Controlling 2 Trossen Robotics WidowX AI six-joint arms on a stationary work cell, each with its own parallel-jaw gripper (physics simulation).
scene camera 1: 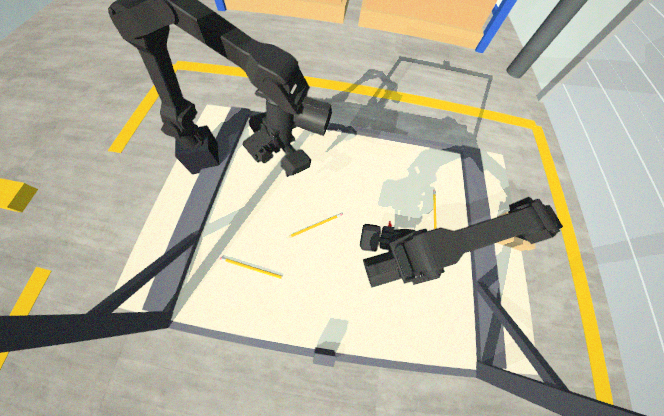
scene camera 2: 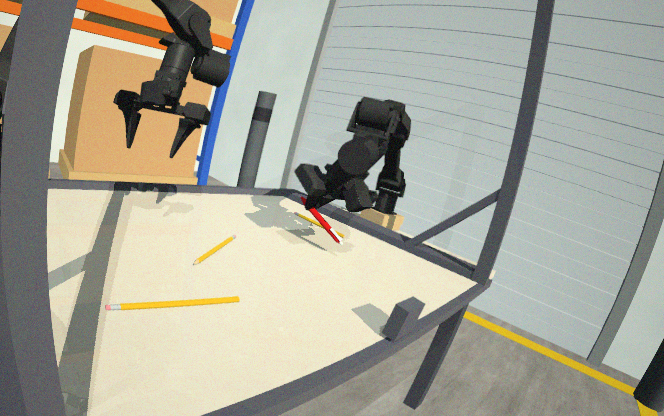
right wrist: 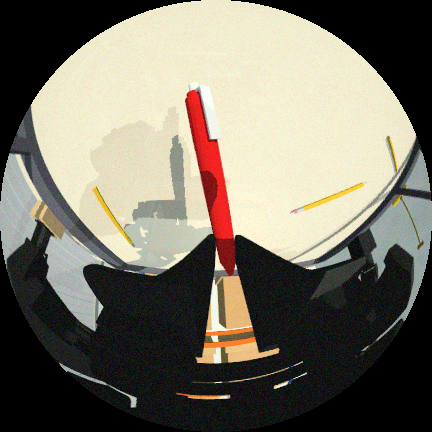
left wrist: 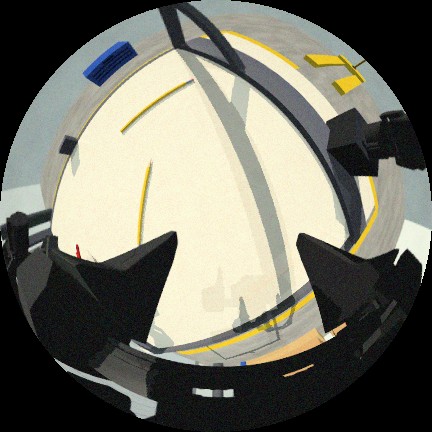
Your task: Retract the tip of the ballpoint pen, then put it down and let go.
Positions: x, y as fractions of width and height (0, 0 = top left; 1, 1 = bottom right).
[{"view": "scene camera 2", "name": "my left gripper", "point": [0.23, 0.37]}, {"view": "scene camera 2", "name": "my right gripper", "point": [0.46, 0.50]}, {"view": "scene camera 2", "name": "dark metal frame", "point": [0.46, 0.93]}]
